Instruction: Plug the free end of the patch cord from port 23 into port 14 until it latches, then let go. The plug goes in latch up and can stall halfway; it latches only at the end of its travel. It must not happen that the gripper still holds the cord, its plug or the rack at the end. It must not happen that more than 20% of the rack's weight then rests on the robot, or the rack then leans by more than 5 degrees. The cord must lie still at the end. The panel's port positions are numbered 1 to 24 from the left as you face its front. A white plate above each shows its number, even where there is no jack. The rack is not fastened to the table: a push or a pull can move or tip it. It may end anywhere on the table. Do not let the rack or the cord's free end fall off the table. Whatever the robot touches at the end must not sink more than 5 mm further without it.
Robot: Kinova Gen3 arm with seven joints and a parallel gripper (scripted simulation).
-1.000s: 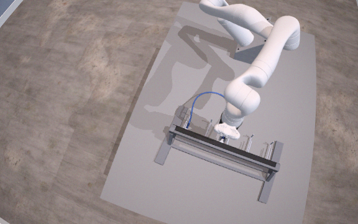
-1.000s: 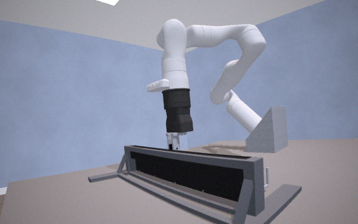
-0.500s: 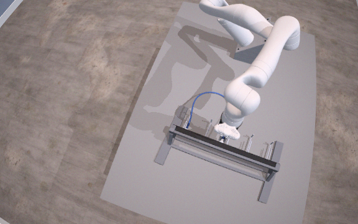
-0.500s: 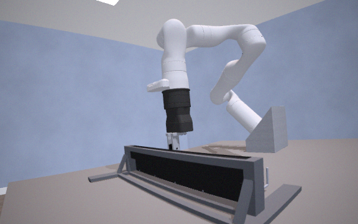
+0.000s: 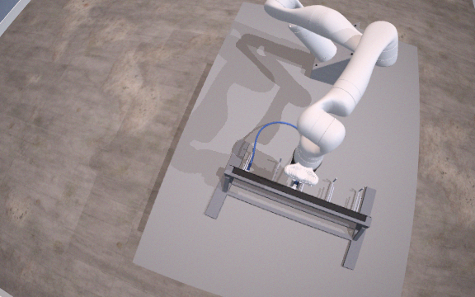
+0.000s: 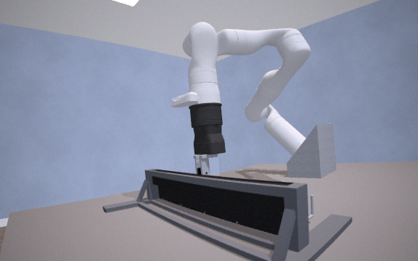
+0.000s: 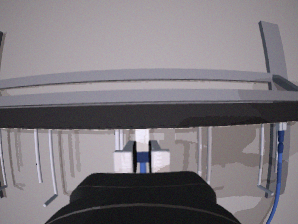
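Now: hand 10 mm short of the plug and 10 mm above it.
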